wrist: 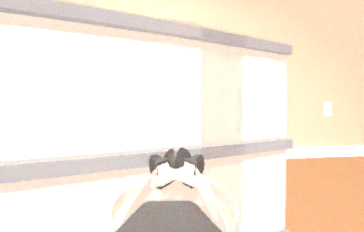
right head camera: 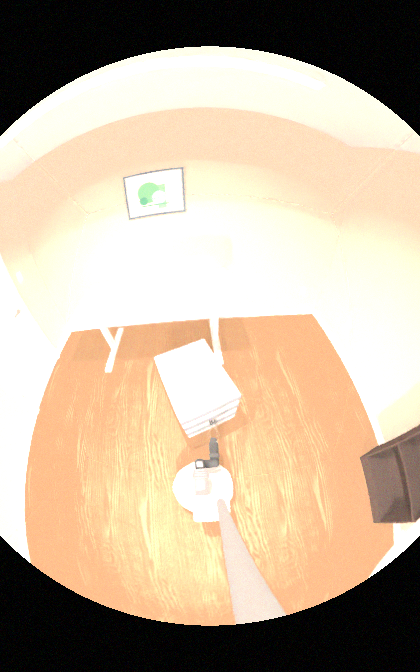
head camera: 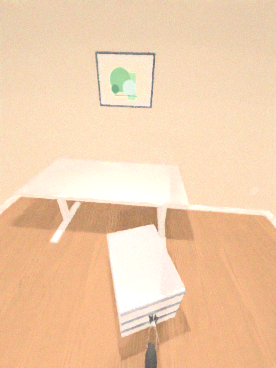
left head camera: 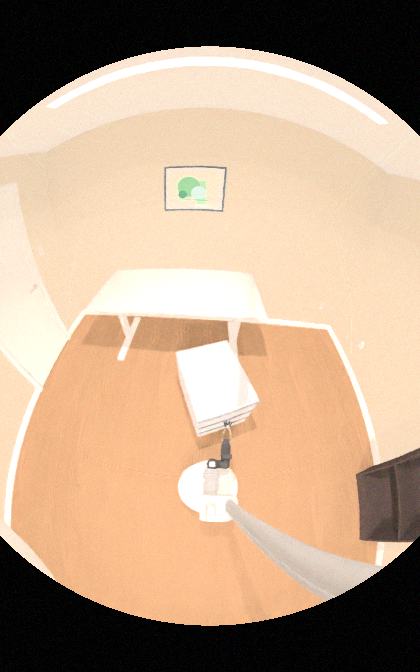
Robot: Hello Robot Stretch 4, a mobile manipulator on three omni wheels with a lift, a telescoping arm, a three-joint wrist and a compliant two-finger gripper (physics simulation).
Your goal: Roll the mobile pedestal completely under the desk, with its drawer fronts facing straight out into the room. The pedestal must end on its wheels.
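Observation:
The white pedestal (head camera: 145,267) (left head camera: 215,382) (right head camera: 197,385) stands upright, with its far end close to the desk's right leg (head camera: 161,221) (left head camera: 233,336) (right head camera: 215,336). Its drawer fronts, with grey strips, face me and are turned a little to the right. They fill much of the wrist view, where a grey strip (wrist: 90,164) runs behind the fingertips. Its wheels are hidden. The white desk (head camera: 115,182) (left head camera: 175,295) stands against the back wall. My gripper (head camera: 153,318) (left head camera: 227,424) (right head camera: 213,422) (wrist: 178,160) is shut, fingertips together, at the drawer fronts, right of their middle. Nothing shows between the fingers.
The desk's left leg and foot (head camera: 65,222) (left head camera: 129,339) (right head camera: 114,350) stand on the wooden floor. A dark brown open shelf unit (left head camera: 376,505) (right head camera: 387,487) is at the right. A framed picture (head camera: 125,80) hangs above the desk. A door (left head camera: 22,300) is at the left.

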